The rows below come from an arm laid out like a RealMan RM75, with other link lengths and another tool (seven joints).
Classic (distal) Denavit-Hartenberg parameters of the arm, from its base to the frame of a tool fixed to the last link. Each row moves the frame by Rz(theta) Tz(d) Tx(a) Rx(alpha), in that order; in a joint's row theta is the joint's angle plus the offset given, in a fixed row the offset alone. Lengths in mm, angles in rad.
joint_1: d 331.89  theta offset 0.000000  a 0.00  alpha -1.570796
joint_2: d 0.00  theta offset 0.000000  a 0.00  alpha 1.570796
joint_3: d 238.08  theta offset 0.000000  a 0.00  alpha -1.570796
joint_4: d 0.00  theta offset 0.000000  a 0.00  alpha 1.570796
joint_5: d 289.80  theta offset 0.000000  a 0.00  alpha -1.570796
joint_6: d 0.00  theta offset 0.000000  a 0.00  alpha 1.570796
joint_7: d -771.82  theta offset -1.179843  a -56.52  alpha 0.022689
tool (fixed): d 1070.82  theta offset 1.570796  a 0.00  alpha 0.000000
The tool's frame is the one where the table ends.
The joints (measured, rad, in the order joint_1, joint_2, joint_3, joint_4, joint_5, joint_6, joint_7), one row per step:
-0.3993, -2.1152, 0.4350, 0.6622, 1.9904, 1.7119, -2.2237
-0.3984, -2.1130, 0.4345, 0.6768, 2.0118, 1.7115, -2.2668
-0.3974, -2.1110, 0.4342, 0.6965, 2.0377, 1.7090, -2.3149
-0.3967, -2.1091, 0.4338, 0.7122, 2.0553, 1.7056, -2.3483
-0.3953, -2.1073, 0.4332, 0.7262, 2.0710, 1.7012, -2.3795
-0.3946, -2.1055, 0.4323, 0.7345, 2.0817, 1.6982, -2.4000
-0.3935, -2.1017, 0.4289, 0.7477, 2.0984, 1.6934, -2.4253
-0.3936, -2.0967, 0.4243, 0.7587, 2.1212, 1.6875, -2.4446
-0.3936, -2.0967, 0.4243, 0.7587, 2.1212, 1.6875, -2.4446
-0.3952, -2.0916, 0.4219, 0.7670, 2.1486, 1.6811, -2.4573
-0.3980, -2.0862, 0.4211, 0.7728, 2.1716, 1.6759, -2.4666
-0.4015, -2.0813, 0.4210, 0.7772, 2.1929, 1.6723, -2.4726
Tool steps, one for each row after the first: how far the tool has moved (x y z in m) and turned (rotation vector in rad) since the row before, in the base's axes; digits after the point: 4 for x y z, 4 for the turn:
-0.0033, -0.0002, 0.0012, -0.0285, 0.0051, 0.0288
-0.0045, 0.0004, 0.0014, -0.0298, 0.0106, 0.0336
-0.0037, 0.0012, 0.0016, -0.0172, 0.0102, 0.0246
-0.0039, 0.0013, 0.0016, -0.0143, 0.0092, 0.0254
-0.0028, 0.0009, 0.0012, -0.0091, 0.0061, 0.0174
-0.0051, 0.0017, 0.0025, -0.0088, 0.0133, 0.0234
-0.0065, 0.0011, 0.0015, -0.0096, 0.0196, 0.0210
0.0000, 0.0000, 0.0000, 0.0000, 0.0000, 0.0000
-0.0069, 0.0000, -0.0003, -0.0131, 0.0248, 0.0157
-0.0056, 0.0001, -0.0002, -0.0113, 0.0220, 0.0106
-0.0047, -0.0002, -0.0004, -0.0112, 0.0204, 0.0063

